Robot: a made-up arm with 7 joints. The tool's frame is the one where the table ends. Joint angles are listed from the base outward.
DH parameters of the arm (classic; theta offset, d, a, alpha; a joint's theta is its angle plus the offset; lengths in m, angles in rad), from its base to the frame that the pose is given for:
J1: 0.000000 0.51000 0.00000 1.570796
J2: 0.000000 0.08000 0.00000 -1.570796
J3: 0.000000 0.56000 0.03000 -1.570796
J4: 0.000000 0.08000 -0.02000 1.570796
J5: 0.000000 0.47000 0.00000 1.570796
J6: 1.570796 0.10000 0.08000 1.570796
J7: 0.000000 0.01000 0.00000 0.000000
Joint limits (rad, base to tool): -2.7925..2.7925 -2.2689..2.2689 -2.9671..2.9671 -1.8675..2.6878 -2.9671..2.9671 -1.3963..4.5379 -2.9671..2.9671
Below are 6 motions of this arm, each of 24 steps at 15 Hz.
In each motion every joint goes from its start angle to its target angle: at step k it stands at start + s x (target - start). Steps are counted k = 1, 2, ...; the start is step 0. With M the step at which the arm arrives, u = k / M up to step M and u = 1 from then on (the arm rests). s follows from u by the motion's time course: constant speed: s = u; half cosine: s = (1 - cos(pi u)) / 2; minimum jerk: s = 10 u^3 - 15 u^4 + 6 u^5.
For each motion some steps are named. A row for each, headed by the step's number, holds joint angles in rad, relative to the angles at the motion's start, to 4 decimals.
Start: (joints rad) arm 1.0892 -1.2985 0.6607 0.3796 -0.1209 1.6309 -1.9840
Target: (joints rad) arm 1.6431 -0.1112 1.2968 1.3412 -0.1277 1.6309 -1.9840
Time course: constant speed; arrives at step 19
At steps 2, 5, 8, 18, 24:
2: 0.0583 0.1250 0.0670 0.1012 -0.0007 0.0000 0.0000
5: 0.1458 0.3124 0.1674 0.2531 -0.0018 0.0000 0.0000
8: 0.2332 0.4999 0.2678 0.4049 -0.0029 0.0000 0.0000
18: 0.5247 1.1248 0.6026 0.9110 -0.0064 0.0000 0.0000
24: 0.5539 1.1873 0.6361 0.9616 -0.0068 0.0000 0.0000

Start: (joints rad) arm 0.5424 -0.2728 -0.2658 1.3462 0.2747 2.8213 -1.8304
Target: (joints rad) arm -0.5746 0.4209 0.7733 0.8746 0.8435 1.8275 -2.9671
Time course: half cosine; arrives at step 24
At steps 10, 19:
10: -0.4139 0.2571 0.3851 -0.1748 0.2108 -0.3683 -0.4213
19: -1.0016 0.6220 0.9317 -0.4229 0.5100 -0.8911 -1.0193

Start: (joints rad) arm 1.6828 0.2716 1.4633 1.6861 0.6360 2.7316 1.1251
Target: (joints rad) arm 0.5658 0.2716 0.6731 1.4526 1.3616 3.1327 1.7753
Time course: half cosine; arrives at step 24
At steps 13, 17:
13: -0.6314 0.0000 -0.4467 -0.1320 0.4102 0.2267 0.3675
17: -0.8985 0.0000 -0.6356 -0.1878 0.5837 0.3226 0.5230

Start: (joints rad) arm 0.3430 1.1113 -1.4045 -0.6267 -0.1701 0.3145 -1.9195
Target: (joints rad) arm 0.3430 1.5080 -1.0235 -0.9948 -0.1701 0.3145 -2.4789
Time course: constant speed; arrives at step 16
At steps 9, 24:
9: 0.0000 0.2231 0.2143 -0.2071 0.0000 0.0000 -0.3147
24: 0.0000 0.3967 0.3810 -0.3681 0.0000 0.0000 -0.5594

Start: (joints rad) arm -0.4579 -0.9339 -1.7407 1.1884 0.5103 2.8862 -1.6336
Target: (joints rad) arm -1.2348 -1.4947 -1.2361 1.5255 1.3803 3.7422 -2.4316
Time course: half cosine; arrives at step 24
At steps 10, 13, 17, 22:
10: -0.2879 -0.2078 0.1870 0.1249 0.3224 0.3172 -0.2957
13: -0.4392 -0.3170 0.2852 0.1906 0.4918 0.4839 -0.4511
17: -0.6249 -0.4511 0.4059 0.2712 0.6998 0.6885 -0.6419
22: -0.7637 -0.5512 0.4960 0.3314 0.8552 0.8414 -0.7844

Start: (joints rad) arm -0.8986 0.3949 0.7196 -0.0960 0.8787 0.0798 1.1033
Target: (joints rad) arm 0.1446 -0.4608 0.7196 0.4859 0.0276 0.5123 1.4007
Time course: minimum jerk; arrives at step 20
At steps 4, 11, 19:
4: 0.0604 -0.0496 0.0000 0.0337 -0.0493 0.0251 0.0172
11: 0.6187 -0.5075 0.0000 0.3451 -0.5048 0.2565 0.1764
19: 1.0420 -0.8547 0.0000 0.5812 -0.8501 0.4320 0.2971

